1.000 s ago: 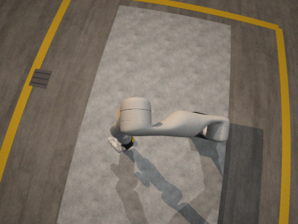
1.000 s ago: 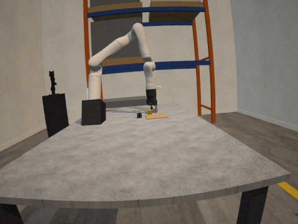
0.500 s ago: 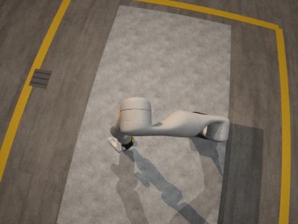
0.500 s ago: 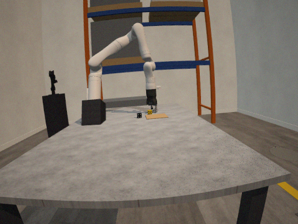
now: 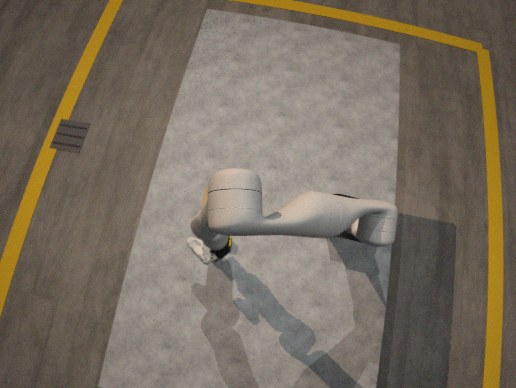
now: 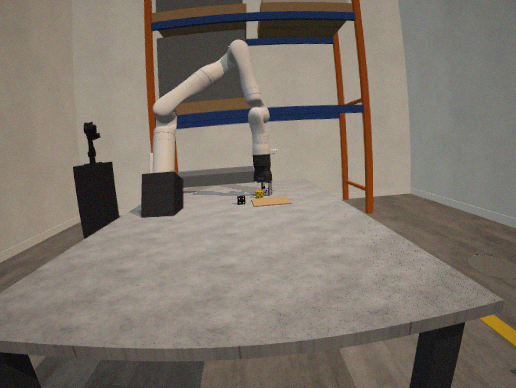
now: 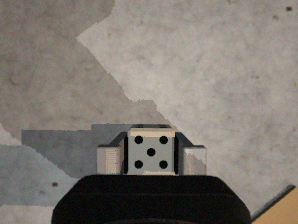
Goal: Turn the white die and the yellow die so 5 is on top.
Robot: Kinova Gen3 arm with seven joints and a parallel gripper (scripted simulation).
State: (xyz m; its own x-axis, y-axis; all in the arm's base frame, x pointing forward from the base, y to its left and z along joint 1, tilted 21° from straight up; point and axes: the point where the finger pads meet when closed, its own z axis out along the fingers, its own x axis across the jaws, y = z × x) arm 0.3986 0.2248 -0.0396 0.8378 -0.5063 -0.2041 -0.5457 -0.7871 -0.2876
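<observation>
Now: hand 16 cm to the left of the tan mat, 2 cm above it and 1 cm short of it. Also, from my hand: white die (right at my hand); black die (16 cm to the right, 10 cm behind); yellow die (5 cm to the right, 3 cm behind).
</observation>
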